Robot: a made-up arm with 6 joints.
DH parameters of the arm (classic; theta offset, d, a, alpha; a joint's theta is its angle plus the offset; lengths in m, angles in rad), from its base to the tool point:
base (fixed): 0 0.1 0 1.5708
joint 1: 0 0.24 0.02 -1.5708
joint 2: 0 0 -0.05 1.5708
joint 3: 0 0.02 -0.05 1.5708
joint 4: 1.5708 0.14 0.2 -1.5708
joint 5: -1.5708 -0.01 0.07 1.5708
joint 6: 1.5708 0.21 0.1 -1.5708
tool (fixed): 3.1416 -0.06 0 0
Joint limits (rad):
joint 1: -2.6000..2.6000
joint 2: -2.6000..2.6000
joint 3: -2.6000..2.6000
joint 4: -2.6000..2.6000
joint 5: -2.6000..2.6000
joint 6: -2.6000..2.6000
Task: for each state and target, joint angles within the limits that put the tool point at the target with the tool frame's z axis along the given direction. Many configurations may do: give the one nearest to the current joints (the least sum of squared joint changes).
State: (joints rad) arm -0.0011 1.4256 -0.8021 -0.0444 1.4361 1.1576
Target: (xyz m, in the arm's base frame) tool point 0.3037 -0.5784 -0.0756 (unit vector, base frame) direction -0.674 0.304 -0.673
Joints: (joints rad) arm -0.1659 1.7221 -1.0651 -0.2980 1.7445 1.3396
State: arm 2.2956 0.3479 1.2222 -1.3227 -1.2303 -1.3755
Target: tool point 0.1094 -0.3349 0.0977 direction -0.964 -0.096 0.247
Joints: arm 2.1594 0.5311 0.6384 -2.2590 -1.1250 -1.1347
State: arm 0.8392 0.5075 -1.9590 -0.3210 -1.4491 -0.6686
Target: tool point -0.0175 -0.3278 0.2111 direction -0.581 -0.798 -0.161
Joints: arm 1.5457 0.1914 -1.2956 -0.4464 -1.9419 -1.1286
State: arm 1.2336 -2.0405 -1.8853 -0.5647 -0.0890 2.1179
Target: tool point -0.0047 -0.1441 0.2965 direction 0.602 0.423 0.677
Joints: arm 1.1714 -2.5160 -2.0051 -0.5379 0.2687 2.4347
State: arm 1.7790 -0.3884 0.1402 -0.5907 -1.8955 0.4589
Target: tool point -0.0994 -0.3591 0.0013 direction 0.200 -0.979 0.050
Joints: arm 1.6529 -0.0549 -0.1560 -0.4643 -1.7707 -0.3379
